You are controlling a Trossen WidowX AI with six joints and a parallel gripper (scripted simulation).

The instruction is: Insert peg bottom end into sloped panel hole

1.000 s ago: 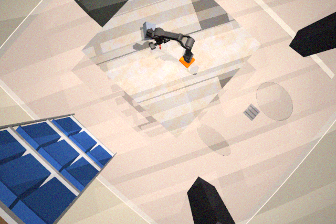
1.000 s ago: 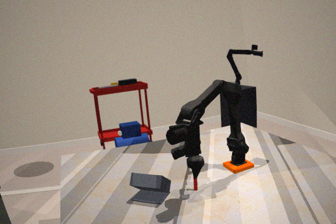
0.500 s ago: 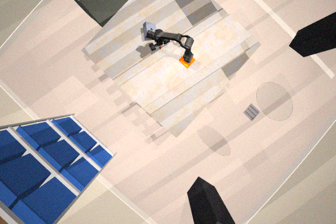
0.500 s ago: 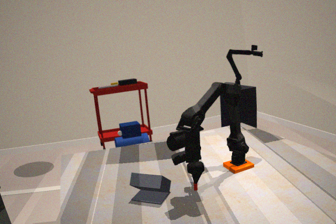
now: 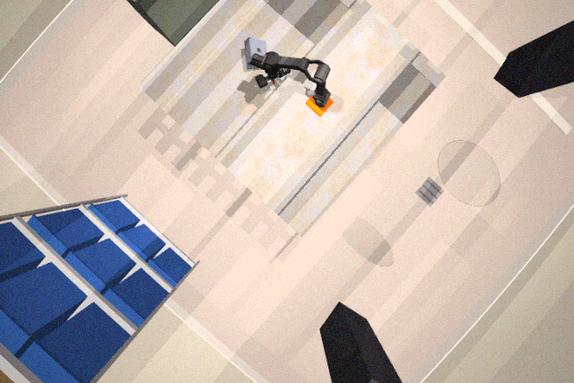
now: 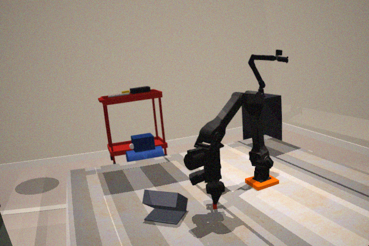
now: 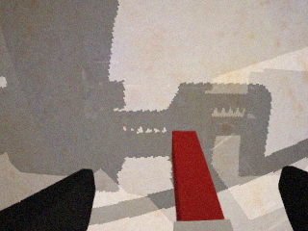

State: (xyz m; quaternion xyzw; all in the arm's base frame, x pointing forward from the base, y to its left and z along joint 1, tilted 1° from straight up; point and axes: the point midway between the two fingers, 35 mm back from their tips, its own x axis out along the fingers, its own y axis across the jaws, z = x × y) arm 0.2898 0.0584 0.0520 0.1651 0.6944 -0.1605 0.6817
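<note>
Right now my gripper tip is 16 cm short of the sloped panel, 7 cm to the left of it and 2 cm below it. From my gripper tip the other things lie so: red square peg (2 cm above).
</note>
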